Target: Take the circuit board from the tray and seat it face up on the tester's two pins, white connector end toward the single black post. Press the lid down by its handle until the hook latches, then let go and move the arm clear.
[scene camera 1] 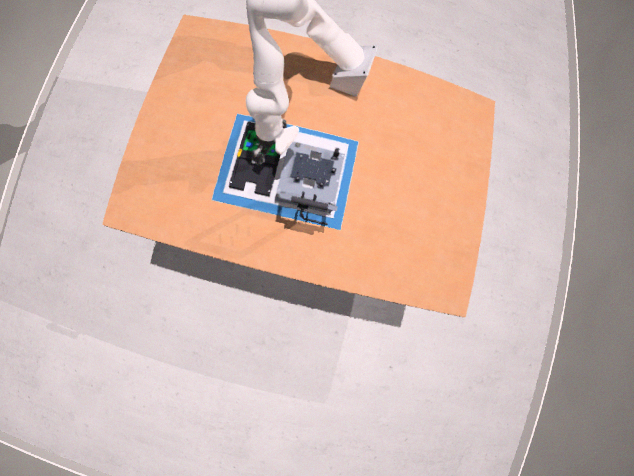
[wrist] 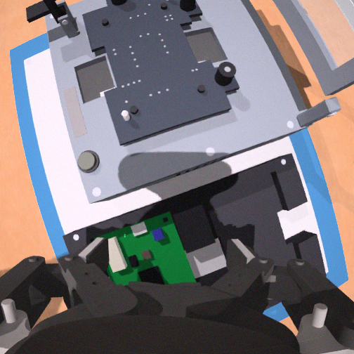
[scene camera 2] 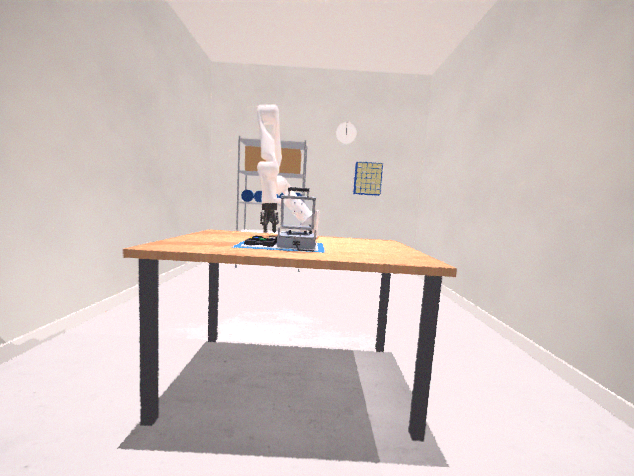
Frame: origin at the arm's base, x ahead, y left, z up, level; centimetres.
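Seen in the pictures: gripper, fingertip midpoint: (scene camera 1: 270, 148) (scene camera 2: 270, 232); arm's base at its link origin: (scene camera 1: 351, 60).
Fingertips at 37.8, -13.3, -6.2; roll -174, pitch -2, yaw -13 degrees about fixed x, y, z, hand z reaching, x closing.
Observation:
Pixels of each thing's middle, then the offset from my fingertips to it, as dx, dy, dz. "spot": a spot on its surface instead. Level surfaces: height alone.
- green circuit board at the middle of its body: (scene camera 1: 262, 142) -2.1, -3.4, -3.1
- black tray at a spot on its surface: (scene camera 1: 253, 176) spot: +9.1, -1.8, -3.7
- grey tester at a spot on its surface: (scene camera 1: 286, 192) spot: +12.3, +9.6, +5.2
- black handle at the middle of its body: (scene camera 1: 309, 203) (scene camera 2: 298, 189) +16.5, +16.0, +21.3
- blue-bordered white mat at its surface level: dz -5.2
- wooden table at its surface level: dz -5.5
The green circuit board (scene camera 1: 250, 137) (wrist: 167, 255) lies face up in the black tray (scene camera 1: 253, 176) (wrist: 250, 200). Its white connector (wrist: 116, 255) is at the left end in the wrist view. My gripper (scene camera 2: 269, 230) (wrist: 167, 252) is open and empty above the board, its fingers spread over the board's two ends; part of the board is hidden. The grey tester (scene camera 1: 286, 190) (wrist: 265, 107) is beside the tray. One white pin (wrist: 125, 115) and a black post (wrist: 226, 73) show on it. Its lid (scene camera 2: 298, 197) (wrist: 340, 86) stands open, with the black handle (scene camera 2: 298, 189) on top.
The black hook (wrist: 51, 10) stands at the tester's edge opposite the lid. The tray and tester sit on a blue-bordered white mat (scene camera 1: 219, 190) (wrist: 45, 150) on the wooden table (scene camera 1: 409, 204) (scene camera 2: 358, 261). The upright lid rises beside the gripper in scene camera 2.

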